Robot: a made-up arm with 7 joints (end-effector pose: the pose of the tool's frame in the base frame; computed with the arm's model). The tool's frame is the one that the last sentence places. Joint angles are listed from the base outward.
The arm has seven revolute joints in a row. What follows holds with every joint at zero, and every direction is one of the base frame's. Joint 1 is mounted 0.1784 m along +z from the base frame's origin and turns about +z. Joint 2 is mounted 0.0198 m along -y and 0.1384 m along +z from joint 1 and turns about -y. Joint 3 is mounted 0.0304 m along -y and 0.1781 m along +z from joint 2 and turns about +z. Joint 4 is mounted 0.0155 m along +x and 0.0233 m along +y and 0.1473 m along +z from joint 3 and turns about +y. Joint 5 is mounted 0.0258 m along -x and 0.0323 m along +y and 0.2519 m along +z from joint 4 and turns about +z. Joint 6 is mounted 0.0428 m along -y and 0.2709 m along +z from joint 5 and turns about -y. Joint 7 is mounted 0.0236 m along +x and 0.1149 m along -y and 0.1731 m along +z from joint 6 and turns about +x. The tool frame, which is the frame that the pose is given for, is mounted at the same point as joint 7; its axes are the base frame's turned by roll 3.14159, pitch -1.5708 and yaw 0 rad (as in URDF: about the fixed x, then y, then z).
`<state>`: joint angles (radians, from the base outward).
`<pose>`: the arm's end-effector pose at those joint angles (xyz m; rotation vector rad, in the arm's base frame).
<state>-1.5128 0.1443 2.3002 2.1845 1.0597 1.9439 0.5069</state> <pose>0.3471 0.1578 0.3216 -1.9573 0.9104 -0.9352</pose>
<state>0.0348 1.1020 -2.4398 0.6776 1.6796 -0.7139 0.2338</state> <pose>-0.7651 -0.5593 0.4273 -0.8096 0.8582 -1.8928</pose>
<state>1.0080 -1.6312 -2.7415 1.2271 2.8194 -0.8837 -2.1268</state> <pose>0.7772 0.2975 0.6897 -0.5436 -2.9849 -0.4619</pose>
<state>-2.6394 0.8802 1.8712 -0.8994 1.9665 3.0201 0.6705</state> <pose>0.3360 0.4595 0.7172 0.4706 0.1913 -0.8189</pose>
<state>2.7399 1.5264 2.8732 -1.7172 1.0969 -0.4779 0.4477</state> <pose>0.4467 0.1334 0.9565 -2.4990 -0.5470 -1.2756</pose>
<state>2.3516 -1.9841 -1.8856 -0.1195 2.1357 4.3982 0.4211</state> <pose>-0.3372 0.5117 -0.2350 0.2408 0.7991 -0.4628</pose>
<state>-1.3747 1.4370 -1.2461 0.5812 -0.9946 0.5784 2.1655</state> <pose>-0.4375 0.9131 0.5517 -2.5383 -0.0576 1.6175</pose>
